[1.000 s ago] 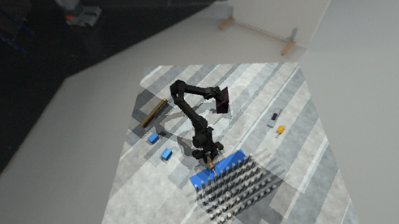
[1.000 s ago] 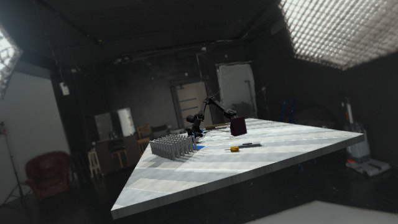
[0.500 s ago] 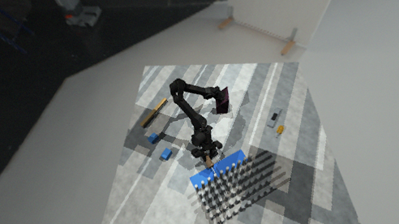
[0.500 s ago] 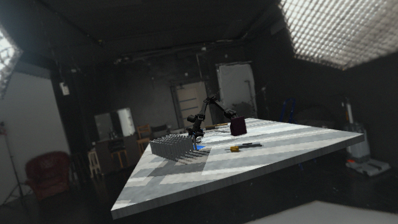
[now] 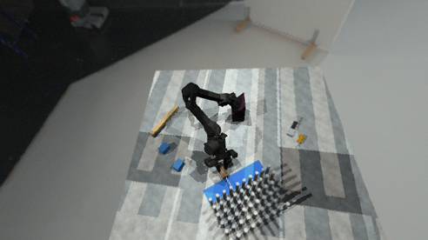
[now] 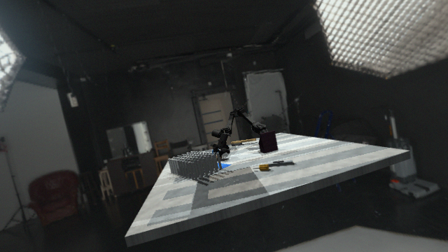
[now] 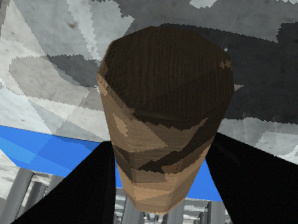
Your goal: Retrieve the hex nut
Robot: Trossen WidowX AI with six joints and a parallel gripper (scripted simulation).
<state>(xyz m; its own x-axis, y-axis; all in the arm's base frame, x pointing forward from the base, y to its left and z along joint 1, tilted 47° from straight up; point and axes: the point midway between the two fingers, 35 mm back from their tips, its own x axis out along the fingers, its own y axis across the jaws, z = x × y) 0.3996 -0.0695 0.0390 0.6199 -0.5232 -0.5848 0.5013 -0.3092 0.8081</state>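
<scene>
Now: the blue taped strip 80 mm to the left of my gripper tip, 50 mm ahead of it and 20 mm below it. Also, from my gripper tip: yellow-handled tool: 460 mm to the left, 230 mm behind.
</scene>
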